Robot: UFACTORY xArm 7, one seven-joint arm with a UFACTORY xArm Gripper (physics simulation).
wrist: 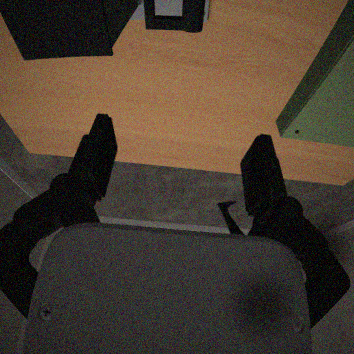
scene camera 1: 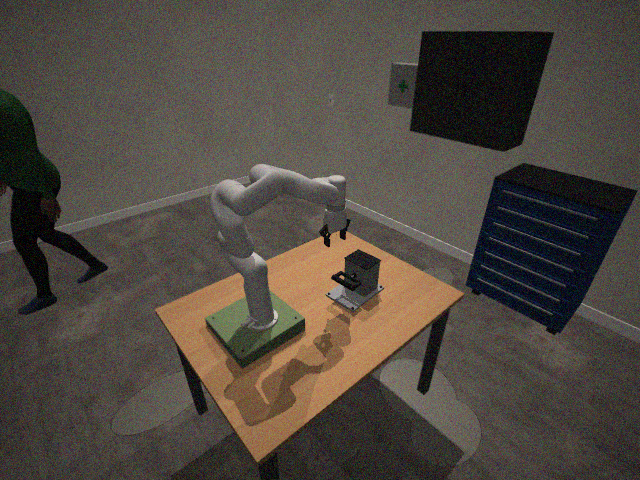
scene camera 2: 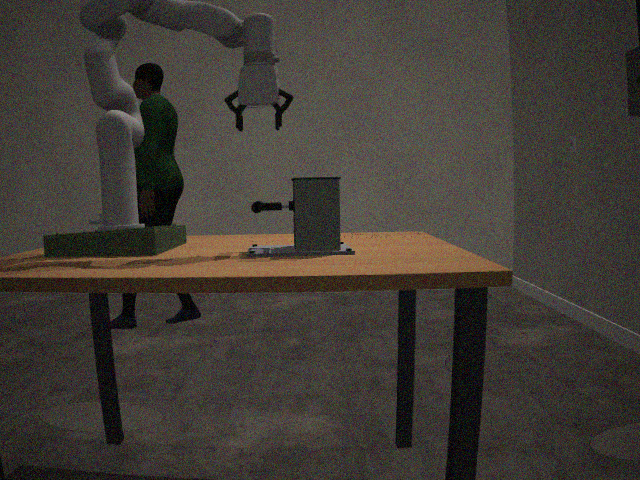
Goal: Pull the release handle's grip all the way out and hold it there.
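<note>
The release handle's black loop-shaped grip (scene camera 1: 343, 283) (scene camera 2: 268, 206) (wrist: 174, 23) sticks out level from the side of a grey box-shaped housing (scene camera 1: 361, 276) (scene camera 2: 316, 214) (wrist: 65, 30) that faces the arm's base. In scene camera 2 a short light rod shows between grip and housing. The housing stands upright on a light metal plate (scene camera 1: 336, 296) (scene camera 2: 268, 250). My gripper (scene camera 1: 334, 241) (scene camera 2: 258, 128) (wrist: 182, 138) is open and empty, pointing down. It hangs well above the height of the grip and the housing top, apart from both. In the wrist view the grip and housing are cut off at the top edge.
The wooden table (scene camera 1: 392, 315) (scene camera 2: 413, 258) (wrist: 200, 75) carries the arm's green base block (scene camera 1: 227, 315) (scene camera 2: 103, 242) (wrist: 325, 100). A person in green (scene camera 1: 20, 139) (scene camera 2: 160, 134) stands beyond the table. A blue drawer cabinet (scene camera 1: 542, 248) and a wall-mounted black box (scene camera 1: 480, 82) are at the right.
</note>
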